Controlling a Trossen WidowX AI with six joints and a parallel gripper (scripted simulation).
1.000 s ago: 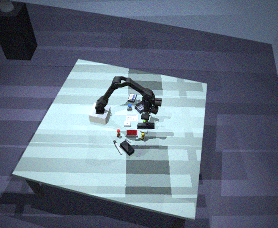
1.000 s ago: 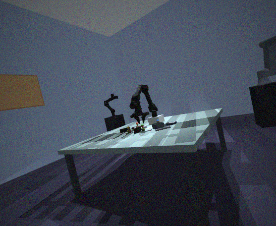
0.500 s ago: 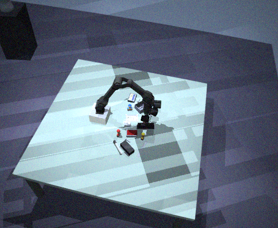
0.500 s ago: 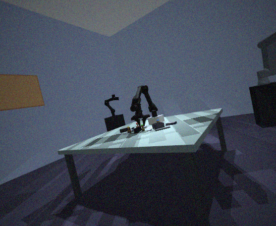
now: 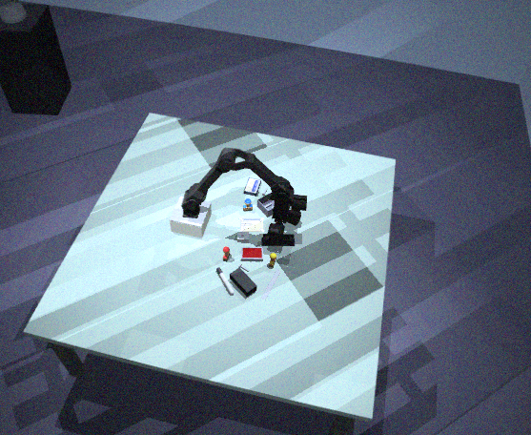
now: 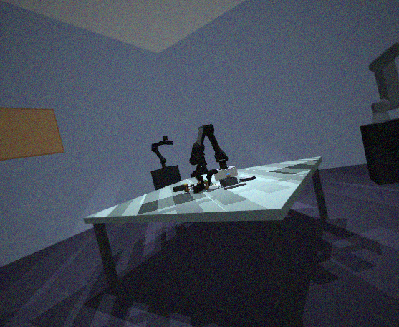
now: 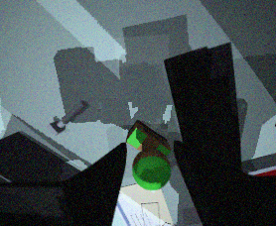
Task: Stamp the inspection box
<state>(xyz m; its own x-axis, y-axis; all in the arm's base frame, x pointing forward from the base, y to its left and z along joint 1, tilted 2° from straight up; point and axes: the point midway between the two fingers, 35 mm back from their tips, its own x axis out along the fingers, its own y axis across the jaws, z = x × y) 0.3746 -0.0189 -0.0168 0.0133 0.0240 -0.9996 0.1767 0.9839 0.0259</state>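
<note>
Now: gripper tip right at the green-knobbed stamp. The rest, counted from my gripper tip: card 11 cm behind, 3 cm to the left, 3 cm below; long black block 5 cm to the right, 1 cm below; grey tray 3 cm behind, 15 cm to the left, 1 cm below.
</note>
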